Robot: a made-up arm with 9 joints.
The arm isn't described. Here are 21 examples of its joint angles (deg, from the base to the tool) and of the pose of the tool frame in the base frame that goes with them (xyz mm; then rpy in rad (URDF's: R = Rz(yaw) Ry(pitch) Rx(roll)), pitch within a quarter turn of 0, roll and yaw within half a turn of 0).
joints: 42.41 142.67 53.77 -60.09 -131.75 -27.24 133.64 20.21 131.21
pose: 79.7 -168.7 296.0 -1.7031 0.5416 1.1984
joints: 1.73 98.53 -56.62 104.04 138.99 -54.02 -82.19 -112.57 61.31
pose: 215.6 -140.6 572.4 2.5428 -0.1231 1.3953
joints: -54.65 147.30 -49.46 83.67 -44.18 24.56 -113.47 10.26 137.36
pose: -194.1 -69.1 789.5 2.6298 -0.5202 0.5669
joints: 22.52 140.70 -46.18 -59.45 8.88 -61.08 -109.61 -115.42 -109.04
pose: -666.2 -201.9 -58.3 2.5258 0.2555 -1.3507
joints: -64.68 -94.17 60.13 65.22 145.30 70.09 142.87 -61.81 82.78
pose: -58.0 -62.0 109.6 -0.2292 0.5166 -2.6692
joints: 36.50 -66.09 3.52 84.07 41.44 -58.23 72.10 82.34 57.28
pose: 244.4 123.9 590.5 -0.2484 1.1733 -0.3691
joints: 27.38 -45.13 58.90 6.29 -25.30 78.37 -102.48 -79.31 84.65
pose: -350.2 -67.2 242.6 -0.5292 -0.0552 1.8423
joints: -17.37 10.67 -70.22 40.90 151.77 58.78 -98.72 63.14 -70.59
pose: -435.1 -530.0 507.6 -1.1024 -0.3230 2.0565
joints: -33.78 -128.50 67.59 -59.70 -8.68 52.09 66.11 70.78 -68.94
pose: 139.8 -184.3 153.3 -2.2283 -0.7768 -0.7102
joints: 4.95 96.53 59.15 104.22 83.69 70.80 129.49 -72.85 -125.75
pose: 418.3 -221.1 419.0 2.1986 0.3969 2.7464
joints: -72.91 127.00 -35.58 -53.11 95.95 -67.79 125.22 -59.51 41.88
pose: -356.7 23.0 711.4 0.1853 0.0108 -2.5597
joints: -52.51 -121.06 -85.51 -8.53 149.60 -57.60 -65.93 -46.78 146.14
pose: 548.2 -240.6 487.6 -0.7065 -1.1949 -1.0432
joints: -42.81 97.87 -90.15 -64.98 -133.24 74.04 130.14 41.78 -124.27
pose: -355.6 147.2 669.6 0.5032 0.5235 -3.0080
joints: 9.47 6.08 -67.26 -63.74 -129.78 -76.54 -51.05 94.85 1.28
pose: 188.7 35.1 375.7 0.9208 -0.7698 1.8470
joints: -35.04 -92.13 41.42 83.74 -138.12 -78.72 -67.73 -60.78 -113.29
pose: 396.1 -375.8 879.2 0.3797 -0.8188 2.7066
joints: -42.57 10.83 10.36 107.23 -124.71 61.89 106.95 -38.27 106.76
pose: 6.9 -353.6 443.9 -1.0501 0.3440 -2.8895
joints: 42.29 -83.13 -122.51 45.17 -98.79 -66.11 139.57 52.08 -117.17
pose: 121.0 -184.6 -209.9 -2.7638 0.6535 -0.4152
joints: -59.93 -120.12 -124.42 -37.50 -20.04 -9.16 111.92 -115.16 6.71
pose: -184.8 67.3 392.4 -1.6452 0.1039 0.4707
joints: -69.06 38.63 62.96 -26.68 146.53 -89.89 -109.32 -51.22 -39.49
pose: 110.6 -288.7 -316.4 -2.5516 0.3752 2.0491
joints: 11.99 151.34 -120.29 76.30 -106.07 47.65 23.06 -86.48 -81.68
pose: -337.7 -165.6 568.0 1.0325 0.2759 -3.1177
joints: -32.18 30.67 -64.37 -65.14 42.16 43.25 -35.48 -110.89 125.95
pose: -311.1 -486.9 616.3 -0.0926 -0.2777 2.0815
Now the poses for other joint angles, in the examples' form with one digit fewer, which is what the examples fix.
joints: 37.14 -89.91 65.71 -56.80 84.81 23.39 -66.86 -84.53 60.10
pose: 413 437 365 -0.217 -0.894 -0.491
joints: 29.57 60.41 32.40 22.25 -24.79 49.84 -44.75 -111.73 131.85
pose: -229 -575 314 2.600 0.781 -0.482
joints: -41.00 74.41 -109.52 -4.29 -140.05 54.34 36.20 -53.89 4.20
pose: 6 -125 542 2.075 -1.092 1.360
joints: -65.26 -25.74 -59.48 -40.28 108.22 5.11 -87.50 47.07 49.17
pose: 248 -423 830 0.131 -0.449 -0.334
